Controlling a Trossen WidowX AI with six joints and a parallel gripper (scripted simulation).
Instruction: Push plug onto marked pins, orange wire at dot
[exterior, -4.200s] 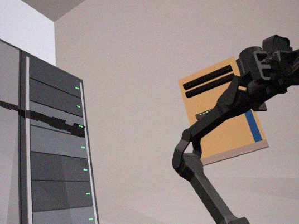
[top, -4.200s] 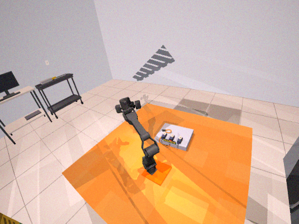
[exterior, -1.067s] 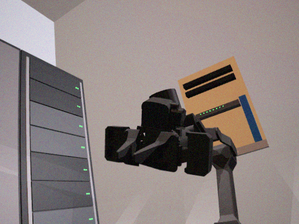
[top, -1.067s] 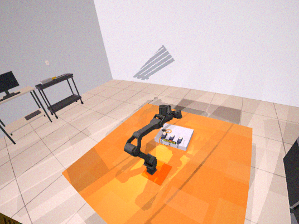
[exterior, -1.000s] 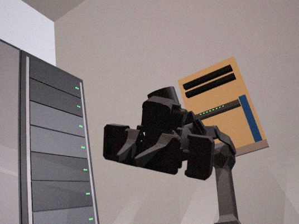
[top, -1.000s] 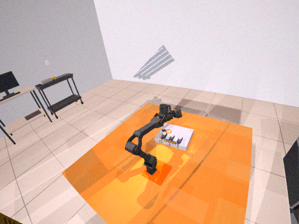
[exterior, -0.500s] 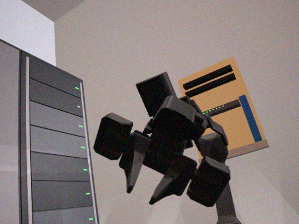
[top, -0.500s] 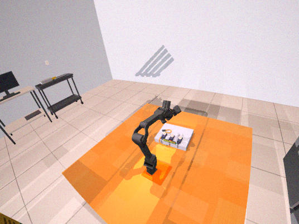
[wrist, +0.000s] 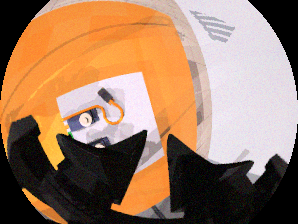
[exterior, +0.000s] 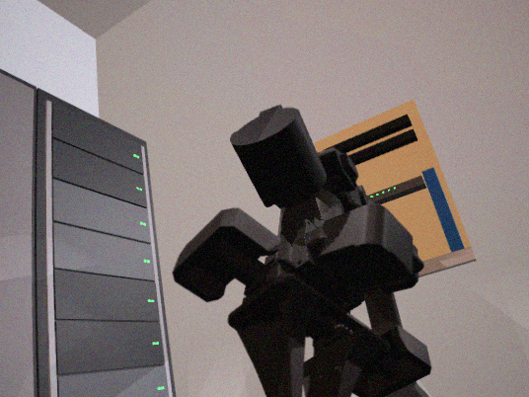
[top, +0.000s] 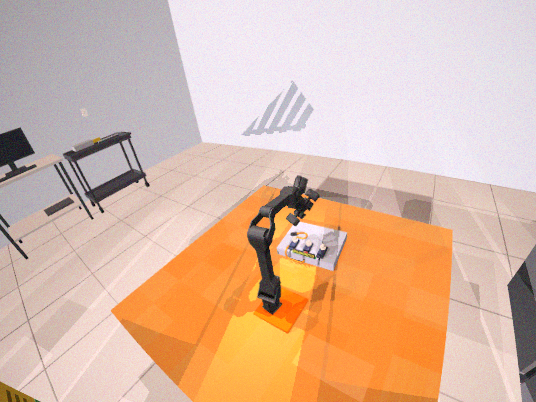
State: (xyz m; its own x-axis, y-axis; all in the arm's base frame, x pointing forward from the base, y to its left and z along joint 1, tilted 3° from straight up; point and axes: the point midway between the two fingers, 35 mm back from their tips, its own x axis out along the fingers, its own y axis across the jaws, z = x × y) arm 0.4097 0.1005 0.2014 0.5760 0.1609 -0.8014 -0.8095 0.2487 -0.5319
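The holder lies 1 cm ahead of my gripper tip, 4 cm to the right of it and 16 cm below it.
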